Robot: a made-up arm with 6 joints.
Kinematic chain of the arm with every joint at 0, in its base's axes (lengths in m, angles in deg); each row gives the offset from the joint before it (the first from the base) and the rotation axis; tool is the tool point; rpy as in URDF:
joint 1: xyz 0.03 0 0.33 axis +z
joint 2: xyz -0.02 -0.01 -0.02 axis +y
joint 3: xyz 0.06 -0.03 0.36 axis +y
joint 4: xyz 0.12 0 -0.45 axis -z
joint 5: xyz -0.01 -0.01 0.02 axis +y
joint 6: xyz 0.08 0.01 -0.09 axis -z
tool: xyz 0.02 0 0.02 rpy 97.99 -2.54 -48.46
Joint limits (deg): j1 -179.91..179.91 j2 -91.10..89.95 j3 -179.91..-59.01 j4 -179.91..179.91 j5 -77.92..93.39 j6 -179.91..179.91
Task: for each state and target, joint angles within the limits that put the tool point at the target. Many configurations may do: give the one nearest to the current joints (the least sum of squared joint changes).
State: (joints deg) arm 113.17 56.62 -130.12 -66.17 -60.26 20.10
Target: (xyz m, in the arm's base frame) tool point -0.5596 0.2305 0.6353
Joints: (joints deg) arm 155.03 40.61 -121.78 -75.26 -74.30 17.06
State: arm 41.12 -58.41 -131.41 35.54 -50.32 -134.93
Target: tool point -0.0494 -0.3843 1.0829
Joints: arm 66.66 -42.16 -134.49 37.63 -31.57 -135.05
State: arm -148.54 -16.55 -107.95 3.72 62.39 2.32
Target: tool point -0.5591 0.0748 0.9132
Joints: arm -179.91 11.91 -123.64 -30.66 80.53 12.64
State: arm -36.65 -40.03 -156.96 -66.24 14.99 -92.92
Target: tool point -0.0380 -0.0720 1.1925
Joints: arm -5.70 -25.96 -137.46 -77.83 66.50 -98.95
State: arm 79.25 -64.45 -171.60 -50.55 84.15 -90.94
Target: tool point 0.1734 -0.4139 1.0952
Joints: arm 98.13 -39.99 -158.73 -52.62 83.14 -89.37
